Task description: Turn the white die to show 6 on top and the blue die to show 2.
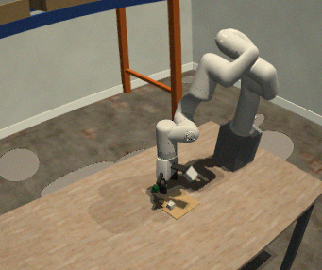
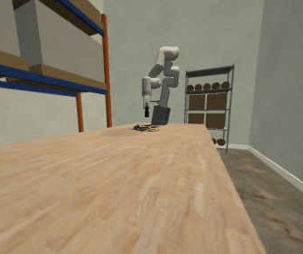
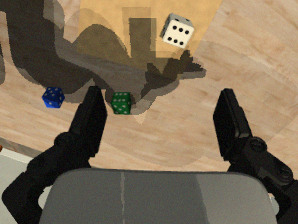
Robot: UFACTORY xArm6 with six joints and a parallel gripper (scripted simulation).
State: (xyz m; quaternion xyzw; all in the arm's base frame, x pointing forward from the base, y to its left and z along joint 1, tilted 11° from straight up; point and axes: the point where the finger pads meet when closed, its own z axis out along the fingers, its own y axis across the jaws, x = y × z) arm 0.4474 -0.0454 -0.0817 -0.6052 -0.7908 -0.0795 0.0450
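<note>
Right now my hand is 14 cm past the blue die, 13 cm to the left of it and 10 cm above it. Also, from my hand: green die 3 cm behind, 11 cm to the right, 10 cm below; tan mat 3 cm behind, 2 cm to the left, 11 cm below; white die 1 cm ahead, 2 cm to the left, 10 cm below.
</note>
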